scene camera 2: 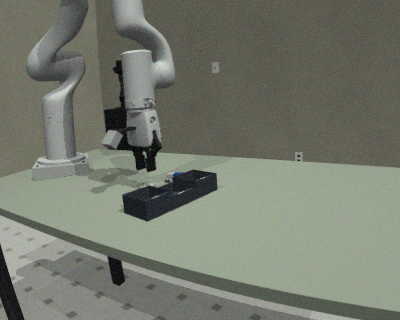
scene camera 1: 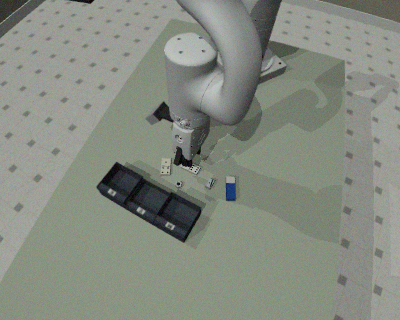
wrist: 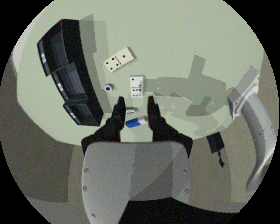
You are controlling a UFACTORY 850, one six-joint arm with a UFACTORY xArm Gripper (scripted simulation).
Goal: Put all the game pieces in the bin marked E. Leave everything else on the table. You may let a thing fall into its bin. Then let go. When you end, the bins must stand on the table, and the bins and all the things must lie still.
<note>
The pictures show: the gripper and a dark three-part bin.
The gripper shows as well in the wrist view.
</note>
